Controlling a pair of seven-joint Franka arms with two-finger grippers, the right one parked.
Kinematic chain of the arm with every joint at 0, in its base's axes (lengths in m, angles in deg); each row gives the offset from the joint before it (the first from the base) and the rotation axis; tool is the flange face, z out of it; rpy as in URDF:
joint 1: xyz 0 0 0.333 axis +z
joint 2: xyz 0 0 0 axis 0.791 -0.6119 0
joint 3: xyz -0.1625 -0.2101 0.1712 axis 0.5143 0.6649 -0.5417
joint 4: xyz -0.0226 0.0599 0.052 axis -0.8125 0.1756 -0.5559
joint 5: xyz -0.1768 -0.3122 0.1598 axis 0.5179 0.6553 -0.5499
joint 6: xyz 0 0 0 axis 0.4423 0.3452 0.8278
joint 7: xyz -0.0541 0.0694 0 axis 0.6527 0.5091 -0.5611
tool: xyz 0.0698 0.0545 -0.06 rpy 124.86 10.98 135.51
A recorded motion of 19 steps. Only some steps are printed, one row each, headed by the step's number.
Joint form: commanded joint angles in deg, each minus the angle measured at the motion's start. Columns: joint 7, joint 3, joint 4, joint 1, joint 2, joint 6, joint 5.
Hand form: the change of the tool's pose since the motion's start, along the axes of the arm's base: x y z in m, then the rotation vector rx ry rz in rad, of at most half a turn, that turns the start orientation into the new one. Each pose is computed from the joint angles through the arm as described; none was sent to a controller.
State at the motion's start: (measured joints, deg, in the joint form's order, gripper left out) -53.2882 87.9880 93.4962 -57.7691 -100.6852 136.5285 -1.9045
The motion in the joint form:
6: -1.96 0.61 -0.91 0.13 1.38 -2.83 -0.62
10: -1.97 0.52 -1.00 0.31 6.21 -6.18 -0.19
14: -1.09 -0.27 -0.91 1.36 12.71 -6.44 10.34
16: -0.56 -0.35 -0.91 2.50 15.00 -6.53 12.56
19: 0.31 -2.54 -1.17 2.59 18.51 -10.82 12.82
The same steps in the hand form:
6: 0.0029 0.0015 0.0178 0.0263 -0.0227 0.0363
10: 0.0050 0.0094 0.0586 0.0676 -0.0798 0.0550
14: 0.0062 0.0207 0.1142 -0.0088 -0.0433 0.1508
16: 0.0111 0.0307 0.1349 -0.0283 -0.0519 0.1785
19: 0.0185 0.0545 0.1558 0.0431 -0.0790 0.2119

